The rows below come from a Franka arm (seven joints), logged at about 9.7 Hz.
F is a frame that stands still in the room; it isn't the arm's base.
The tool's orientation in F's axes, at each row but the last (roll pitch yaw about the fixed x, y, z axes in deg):
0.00 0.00 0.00
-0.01 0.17 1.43
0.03 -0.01 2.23
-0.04 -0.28 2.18
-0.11 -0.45 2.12
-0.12 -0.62 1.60
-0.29 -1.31 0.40
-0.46 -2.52 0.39
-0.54 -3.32 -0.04
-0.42 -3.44 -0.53
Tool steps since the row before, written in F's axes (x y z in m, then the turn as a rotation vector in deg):
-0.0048 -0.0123 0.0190 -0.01 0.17 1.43
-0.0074 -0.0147 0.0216 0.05 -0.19 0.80
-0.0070 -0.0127 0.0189 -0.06 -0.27 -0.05
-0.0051 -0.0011 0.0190 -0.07 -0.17 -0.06
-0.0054 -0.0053 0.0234 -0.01 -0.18 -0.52
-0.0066 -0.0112 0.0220 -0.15 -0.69 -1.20
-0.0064 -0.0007 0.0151 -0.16 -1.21 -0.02
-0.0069 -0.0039 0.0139 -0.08 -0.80 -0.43
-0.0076 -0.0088 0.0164 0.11 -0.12 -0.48
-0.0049 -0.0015 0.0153 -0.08 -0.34 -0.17
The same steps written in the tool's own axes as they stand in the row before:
-0.0048 -0.0123 0.0190 -0.01 0.17 1.43
-0.0078 -0.0145 0.0216 0.04 -0.19 0.80
-0.0075 -0.0124 0.0189 -0.07 -0.27 -0.05
-0.0050 -0.0009 0.0190 -0.08 -0.17 -0.06
-0.0054 -0.0051 0.0234 -0.02 -0.18 -0.52
-0.0067 -0.0111 0.0221 -0.18 -0.68 -1.20
-0.0061 -0.0007 0.0152 -0.17 -1.21 -0.02
-0.0063 -0.0040 0.0142 -0.10 -0.80 -0.43
-0.0066 -0.0090 0.0167 0.08 -0.12 -0.49
-0.0040 -0.0017 0.0156 -0.09 -0.34 -0.17

